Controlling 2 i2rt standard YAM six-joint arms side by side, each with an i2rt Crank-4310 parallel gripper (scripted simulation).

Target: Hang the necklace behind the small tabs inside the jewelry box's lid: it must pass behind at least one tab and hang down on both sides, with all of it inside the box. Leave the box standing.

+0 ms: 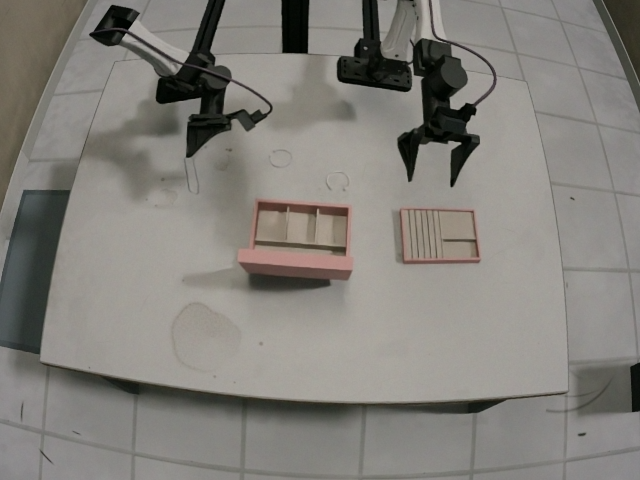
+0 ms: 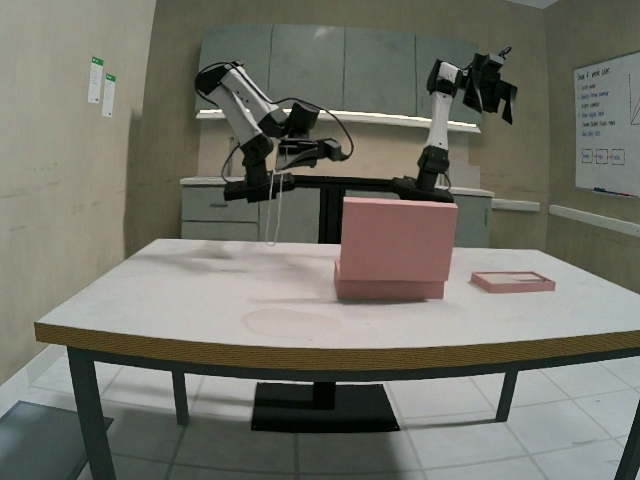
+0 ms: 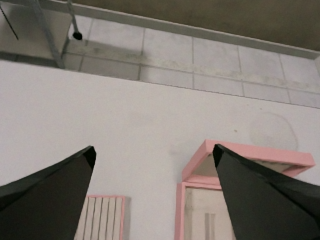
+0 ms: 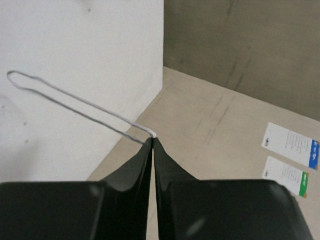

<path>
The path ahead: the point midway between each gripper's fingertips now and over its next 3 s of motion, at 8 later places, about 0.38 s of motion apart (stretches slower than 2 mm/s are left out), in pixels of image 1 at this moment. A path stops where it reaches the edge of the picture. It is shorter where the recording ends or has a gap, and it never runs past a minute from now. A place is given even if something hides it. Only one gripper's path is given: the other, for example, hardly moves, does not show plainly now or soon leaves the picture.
My right gripper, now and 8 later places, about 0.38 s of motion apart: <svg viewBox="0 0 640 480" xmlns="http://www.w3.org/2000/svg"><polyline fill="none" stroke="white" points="188,157 195,161 203,166 213,172 223,178 233,184 243,191 254,198 264,204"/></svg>
</path>
